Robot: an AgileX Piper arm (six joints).
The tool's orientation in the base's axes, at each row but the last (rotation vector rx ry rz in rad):
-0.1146, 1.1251, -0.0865
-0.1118, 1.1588, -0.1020
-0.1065, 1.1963, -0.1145
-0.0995, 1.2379, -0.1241
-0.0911, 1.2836, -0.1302
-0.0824, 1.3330, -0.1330
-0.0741, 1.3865, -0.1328
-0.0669, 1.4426, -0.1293
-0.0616, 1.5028, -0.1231
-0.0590, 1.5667, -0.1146
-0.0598, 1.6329, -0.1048
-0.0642, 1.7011, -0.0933
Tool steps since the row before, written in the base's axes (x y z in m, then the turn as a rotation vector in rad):
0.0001, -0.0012, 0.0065, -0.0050, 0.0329, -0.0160
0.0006, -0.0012, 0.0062, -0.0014, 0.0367, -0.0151
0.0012, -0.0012, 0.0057, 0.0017, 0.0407, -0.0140
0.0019, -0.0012, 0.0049, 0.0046, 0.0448, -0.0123
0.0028, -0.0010, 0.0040, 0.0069, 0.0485, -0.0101
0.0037, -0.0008, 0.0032, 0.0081, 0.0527, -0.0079
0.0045, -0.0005, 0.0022, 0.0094, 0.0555, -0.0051
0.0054, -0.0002, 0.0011, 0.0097, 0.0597, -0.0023
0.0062, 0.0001, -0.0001, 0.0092, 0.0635, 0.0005
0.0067, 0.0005, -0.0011, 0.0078, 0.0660, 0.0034
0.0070, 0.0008, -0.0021, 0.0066, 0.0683, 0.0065
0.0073, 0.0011, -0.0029, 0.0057, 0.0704, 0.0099
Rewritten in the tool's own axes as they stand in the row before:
-0.0056, -0.0021, 0.0028, 0.0080, 0.0347, -0.0098
-0.0052, -0.0020, 0.0030, 0.0081, 0.0384, -0.0060
-0.0046, -0.0020, 0.0032, 0.0076, 0.0423, -0.0026
-0.0038, -0.0018, 0.0034, 0.0063, 0.0462, 0.0007
-0.0029, -0.0014, 0.0038, 0.0043, 0.0497, 0.0035
-0.0021, -0.0010, 0.0044, 0.0019, 0.0536, 0.0052
-0.0013, -0.0006, 0.0048, -0.0010, 0.0561, 0.0069
-0.0004, -0.0001, 0.0055, -0.0042, 0.0599, 0.0074
0.0005, 0.0004, 0.0062, -0.0075, 0.0633, 0.0070
0.0010, 0.0009, 0.0067, -0.0107, 0.0655, 0.0055
0.0015, 0.0012, 0.0071, -0.0139, 0.0674, 0.0040
0.0018, 0.0015, 0.0076, -0.0173, 0.0691, 0.0026

